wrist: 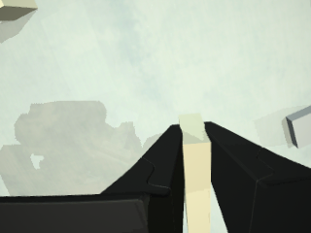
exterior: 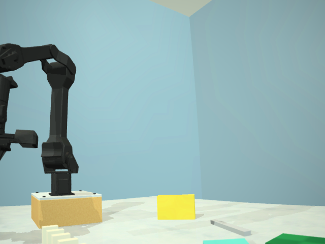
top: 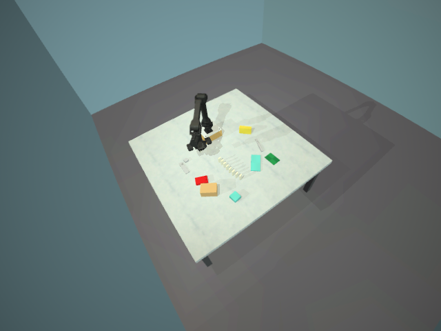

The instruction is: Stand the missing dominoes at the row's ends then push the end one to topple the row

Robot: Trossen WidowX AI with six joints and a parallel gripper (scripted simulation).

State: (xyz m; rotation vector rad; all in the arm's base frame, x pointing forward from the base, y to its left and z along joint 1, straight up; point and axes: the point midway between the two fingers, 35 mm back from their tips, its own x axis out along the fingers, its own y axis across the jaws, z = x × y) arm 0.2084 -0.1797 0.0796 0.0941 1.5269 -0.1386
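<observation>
Right now my gripper tip is 170 mm short of the red block, 100 mm to the left of it and 110 mm above it. Also, from my gripper tip: tan block: 290 mm ahead, 100 mm to the right, 90 mm below; then grey piece: 80 mm behind, 120 mm to the right, 110 mm below; then grey flat piece: 20 mm behind, 170 mm to the right, 120 mm below.
</observation>
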